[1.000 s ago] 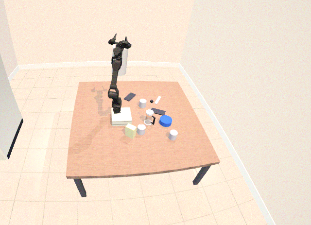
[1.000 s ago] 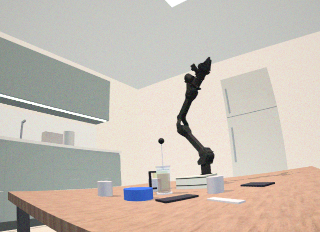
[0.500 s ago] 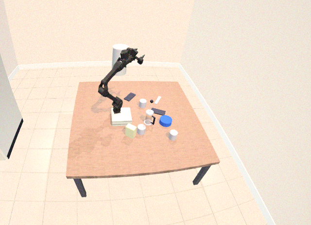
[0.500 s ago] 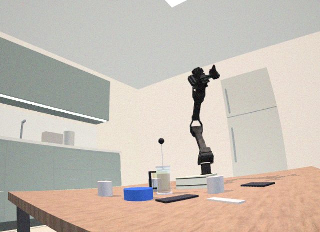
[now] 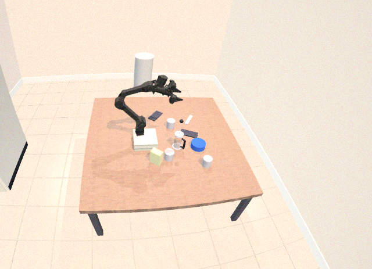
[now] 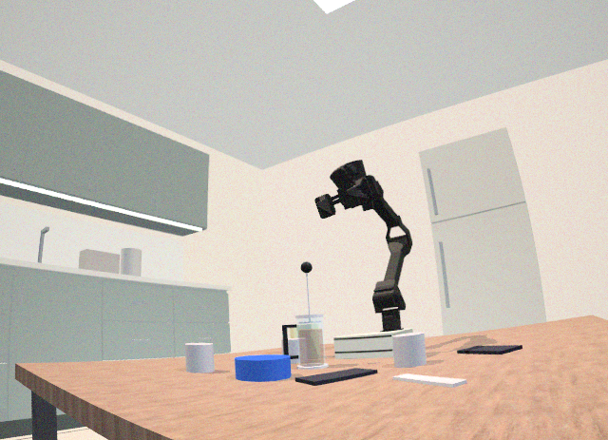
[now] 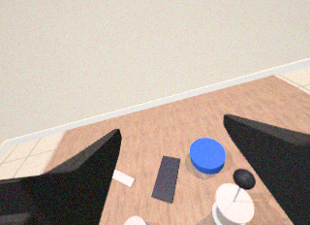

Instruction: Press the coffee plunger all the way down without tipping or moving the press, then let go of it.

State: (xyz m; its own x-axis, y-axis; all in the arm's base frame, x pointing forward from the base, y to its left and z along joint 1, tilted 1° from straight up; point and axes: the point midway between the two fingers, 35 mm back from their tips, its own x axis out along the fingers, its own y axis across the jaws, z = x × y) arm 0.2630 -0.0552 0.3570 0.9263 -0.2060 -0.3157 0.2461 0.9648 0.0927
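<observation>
Now: gripper tip 10 mm past the glass coffee press, 100 mm to the left of it and 290 mm above it. From my gripper tip the other things lie so: blue round dish (150 mm ahead, 130 mm to the right, 400 mm below); then yellow block (230 mm behind, 200 mm to the right, 360 mm below).
</observation>
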